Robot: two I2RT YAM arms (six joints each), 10 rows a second.
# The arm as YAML. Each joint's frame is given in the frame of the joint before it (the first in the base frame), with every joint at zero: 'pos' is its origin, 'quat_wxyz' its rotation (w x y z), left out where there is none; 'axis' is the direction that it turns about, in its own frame. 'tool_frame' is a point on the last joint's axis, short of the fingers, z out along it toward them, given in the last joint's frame.
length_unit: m
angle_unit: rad
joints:
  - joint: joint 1
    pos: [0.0, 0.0, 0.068]
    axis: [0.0, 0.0, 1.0]
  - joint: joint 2
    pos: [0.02, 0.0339, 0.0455]
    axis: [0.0, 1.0, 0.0]
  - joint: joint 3
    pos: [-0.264, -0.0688, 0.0]
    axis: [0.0, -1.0, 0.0]
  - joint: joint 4
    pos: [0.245, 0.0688, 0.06]
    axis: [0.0, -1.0, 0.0]
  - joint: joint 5
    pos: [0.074, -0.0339, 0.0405]
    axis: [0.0, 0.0, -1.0]
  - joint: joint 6
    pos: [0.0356, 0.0, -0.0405]
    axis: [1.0, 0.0, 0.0]
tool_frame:
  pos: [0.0, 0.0, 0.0]
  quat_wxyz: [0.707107, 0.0, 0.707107, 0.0]
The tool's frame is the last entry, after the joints.
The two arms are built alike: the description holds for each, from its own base.
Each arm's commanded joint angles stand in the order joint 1, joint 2, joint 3, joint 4, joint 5, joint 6.
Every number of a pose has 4 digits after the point.
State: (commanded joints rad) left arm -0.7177 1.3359 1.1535 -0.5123 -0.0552 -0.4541; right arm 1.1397 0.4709 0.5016 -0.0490 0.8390 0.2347
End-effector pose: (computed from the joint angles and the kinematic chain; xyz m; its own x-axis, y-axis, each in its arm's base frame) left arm 0.2232 -0.1922 0.3147 -0.7074 0.0362 -0.7059 0.3499 0.8857 -0.3053; right arm 0.0765 0.1030 0.2990 -0.0763 0.2059 -0.9756 -0.2863 0.9327 0.2193
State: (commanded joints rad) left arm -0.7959 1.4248 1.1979 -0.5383 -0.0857 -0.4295; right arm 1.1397 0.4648 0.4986 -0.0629 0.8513 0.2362
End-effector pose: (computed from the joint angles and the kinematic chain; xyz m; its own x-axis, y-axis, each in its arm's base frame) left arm 0.2210 -0.2213 0.3022 -0.7191 0.1413 -0.6804 0.4061 0.8800 -0.2464; right arm 0.0763 0.1017 0.2972 -0.0784 0.1986 -0.9769 -0.2738 0.9380 0.2126
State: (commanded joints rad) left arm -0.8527 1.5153 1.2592 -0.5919 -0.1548 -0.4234; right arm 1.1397 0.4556 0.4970 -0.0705 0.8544 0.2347
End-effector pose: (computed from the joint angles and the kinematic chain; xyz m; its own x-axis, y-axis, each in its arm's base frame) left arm 0.2211 -0.2447 0.2912 -0.7280 0.2162 -0.6506 0.4144 0.8947 -0.1664; right arm 0.0756 0.1001 0.2969 -0.0773 0.1974 -0.9773 -0.2710 0.9391 0.2111
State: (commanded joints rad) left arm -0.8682 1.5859 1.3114 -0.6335 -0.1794 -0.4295; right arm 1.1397 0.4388 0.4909 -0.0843 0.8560 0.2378
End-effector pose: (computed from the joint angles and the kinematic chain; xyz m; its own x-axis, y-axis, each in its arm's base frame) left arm 0.2266 -0.2578 0.2829 -0.7463 0.2473 -0.6180 0.4061 0.9048 -0.1283; right arm 0.0745 0.0976 0.2952 -0.0790 0.1976 -0.9771 -0.2690 0.9396 0.2118
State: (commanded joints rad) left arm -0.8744 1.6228 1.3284 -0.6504 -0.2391 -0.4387; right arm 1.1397 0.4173 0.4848 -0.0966 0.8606 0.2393
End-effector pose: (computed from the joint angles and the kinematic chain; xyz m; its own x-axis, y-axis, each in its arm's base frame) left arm 0.2305 -0.2625 0.2755 -0.7494 0.2529 -0.6119 0.3734 0.9246 -0.0751; right arm 0.0731 0.0943 0.2941 -0.0771 0.2021 -0.9763 -0.2649 0.9399 0.2155
